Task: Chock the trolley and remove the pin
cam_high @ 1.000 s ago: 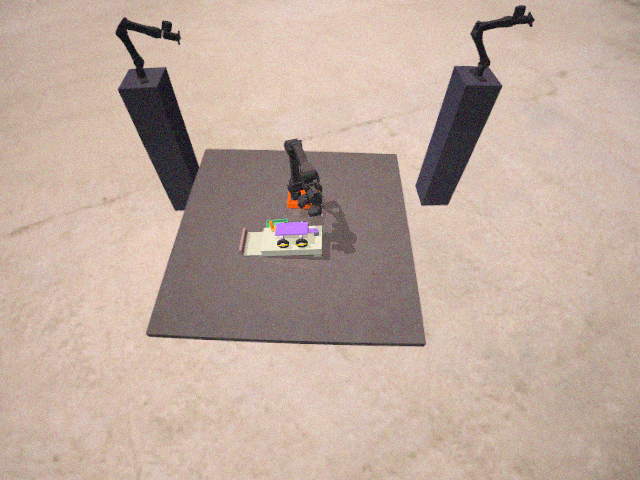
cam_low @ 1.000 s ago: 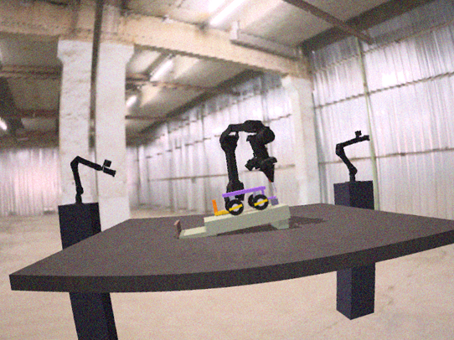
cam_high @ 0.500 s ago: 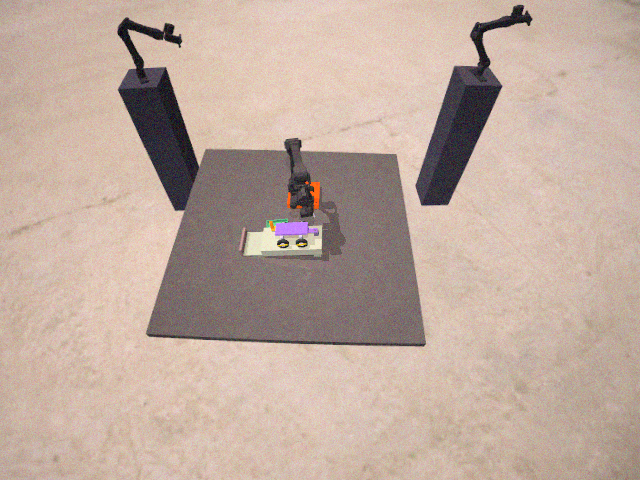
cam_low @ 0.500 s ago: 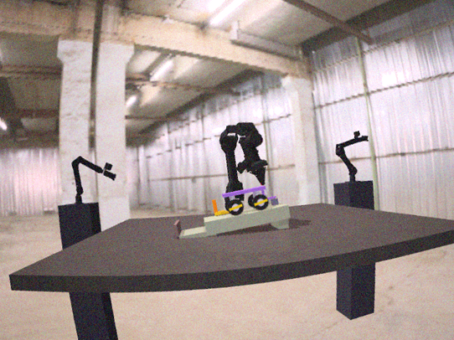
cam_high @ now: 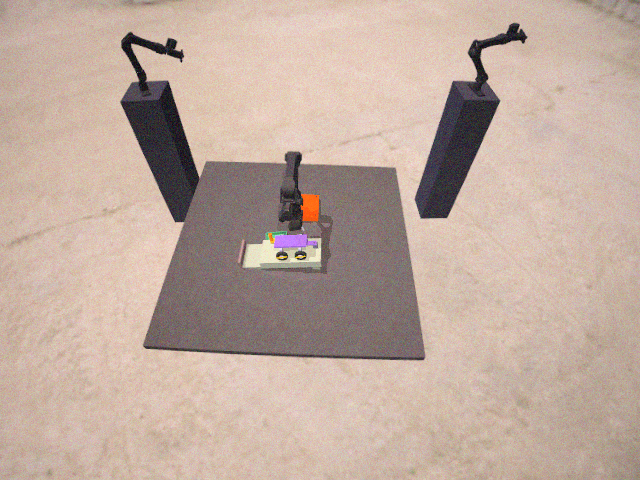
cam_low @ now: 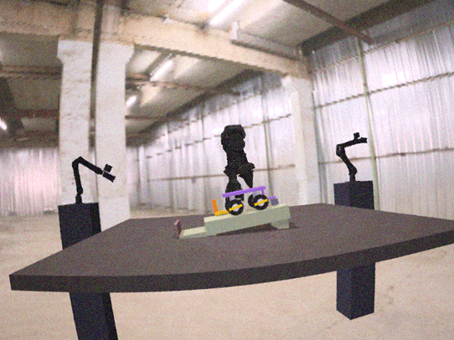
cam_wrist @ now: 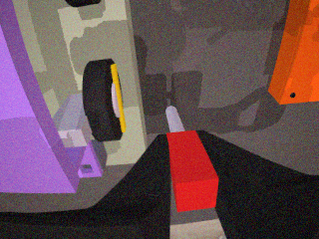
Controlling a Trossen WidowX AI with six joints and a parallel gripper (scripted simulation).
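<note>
My gripper tip is 3 cm short of the yellow chock, 14 cm to the left of it and 8 cm above it. Also, from my gripper tip: purple trolley 10 cm ahead, 5 cm to the right, 4 cm below; then brown bar 7 cm ahead, 32 cm to the right, 13 cm below; then red-headed stop pin right at my gripper tip.
</note>
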